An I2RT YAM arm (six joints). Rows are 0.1 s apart.
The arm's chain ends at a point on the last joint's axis. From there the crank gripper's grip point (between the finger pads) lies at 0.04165 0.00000 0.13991 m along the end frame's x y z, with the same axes.
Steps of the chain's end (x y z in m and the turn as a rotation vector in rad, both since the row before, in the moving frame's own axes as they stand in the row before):
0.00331, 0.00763, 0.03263, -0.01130, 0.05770, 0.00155
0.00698, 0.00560, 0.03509, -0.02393, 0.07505, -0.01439
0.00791, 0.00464, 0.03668, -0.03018, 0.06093, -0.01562
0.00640, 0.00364, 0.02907, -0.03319, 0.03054, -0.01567
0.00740, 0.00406, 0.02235, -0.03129, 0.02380, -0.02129
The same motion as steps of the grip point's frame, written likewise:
0.01131, 0.00927, 0.02999, -0.01130, 0.05770, 0.00155
0.01737, 0.00823, 0.03154, -0.02393, 0.07505, -0.01439
0.01638, 0.00810, 0.03383, -0.03018, 0.06093, -0.01562
0.01068, 0.00757, 0.02767, -0.03319, 0.03054, -0.01567
0.01075, 0.00750, 0.02126, -0.03129, 0.02380, -0.02129

